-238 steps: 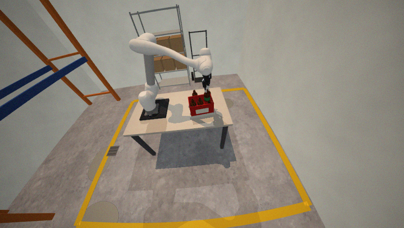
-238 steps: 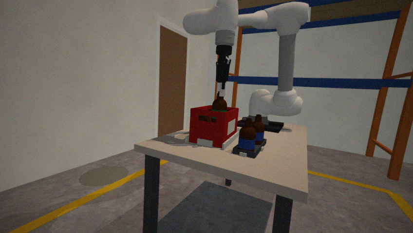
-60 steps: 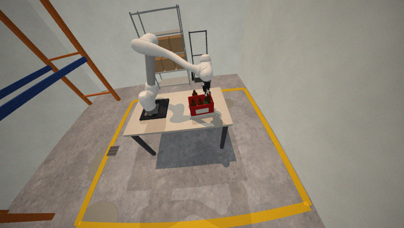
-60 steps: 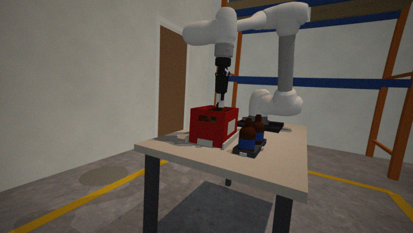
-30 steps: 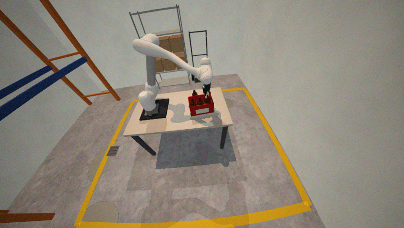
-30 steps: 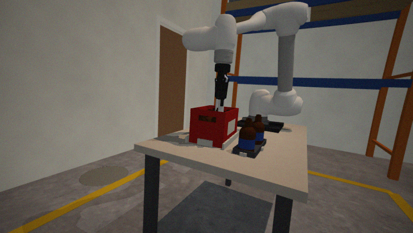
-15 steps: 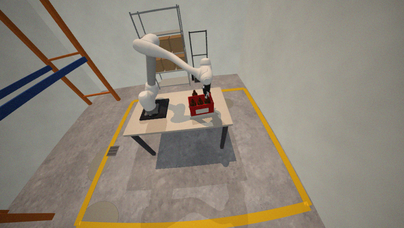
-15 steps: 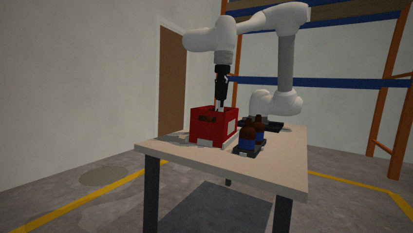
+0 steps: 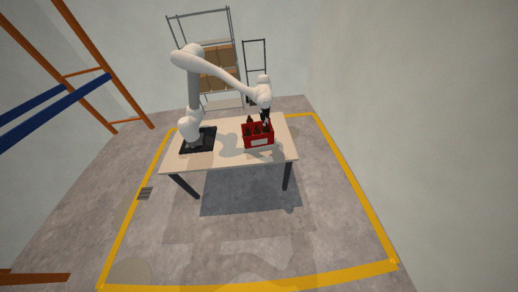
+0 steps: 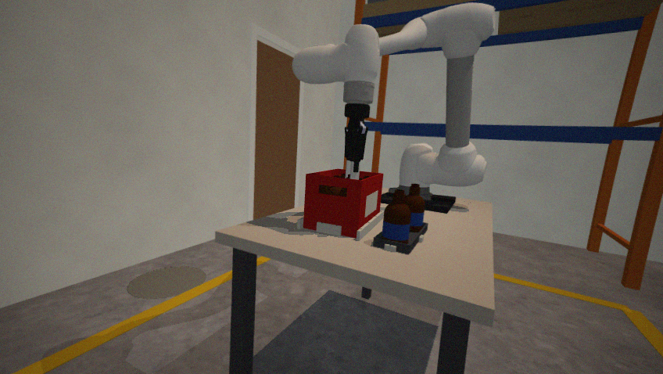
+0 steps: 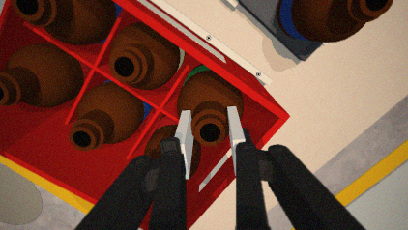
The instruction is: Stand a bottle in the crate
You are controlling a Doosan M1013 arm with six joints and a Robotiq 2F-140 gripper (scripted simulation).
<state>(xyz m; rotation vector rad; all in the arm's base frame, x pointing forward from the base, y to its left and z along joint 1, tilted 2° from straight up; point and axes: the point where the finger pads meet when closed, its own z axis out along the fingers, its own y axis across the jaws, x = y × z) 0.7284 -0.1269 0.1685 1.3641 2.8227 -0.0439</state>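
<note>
My hand is 11 cm above the red crate, 9 cm past it and 4 cm to the left of it. The rest, counted from my hand: dark grey tray 18 cm below, 17 cm to the left, 4 cm behind.
</note>
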